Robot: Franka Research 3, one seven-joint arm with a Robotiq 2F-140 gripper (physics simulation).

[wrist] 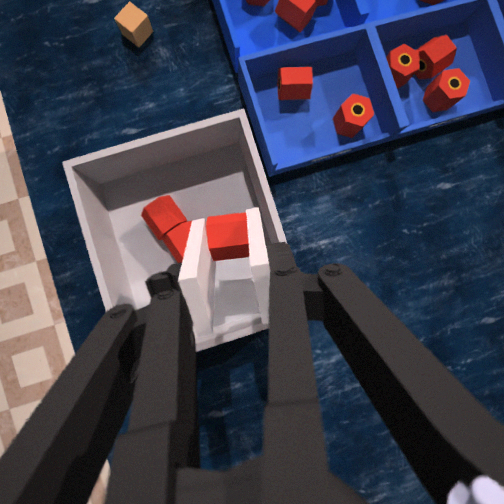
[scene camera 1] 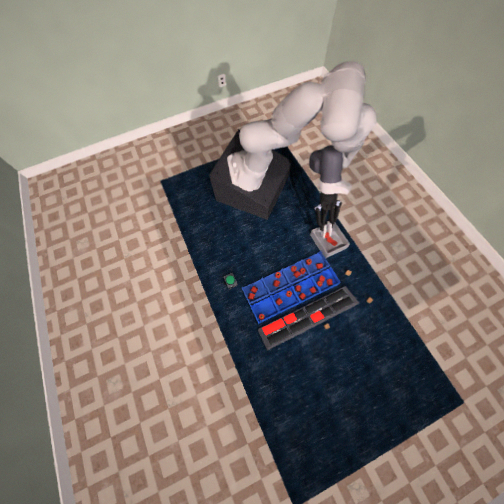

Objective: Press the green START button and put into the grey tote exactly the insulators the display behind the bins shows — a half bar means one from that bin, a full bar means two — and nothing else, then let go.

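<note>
My gripper [wrist: 227, 235] hangs just above the grey tote [wrist: 175, 220], shut on a red insulator [wrist: 228, 236] held between its white pads. Two more red insulators [wrist: 167, 225] lie inside the tote, touching each other. In the scene view the gripper [scene camera 1: 327, 225] is over the tote [scene camera 1: 329, 240], behind the blue bins [scene camera 1: 292, 290]. The bins hold several red insulators [wrist: 352, 112]. The display [scene camera 1: 307, 320] shows a full red bar at the left [scene camera 1: 273, 327] and two half bars [scene camera 1: 303, 317]. The green START button [scene camera 1: 230, 280] sits left of the bins.
Three small tan cubes lie on the dark blue mat near the bins [scene camera 1: 348, 273] [scene camera 1: 369, 300] [scene camera 1: 326, 326]; one shows in the wrist view [wrist: 133, 23]. The robot base [scene camera 1: 250, 182] stands behind. Patterned floor borders the mat right of the tote.
</note>
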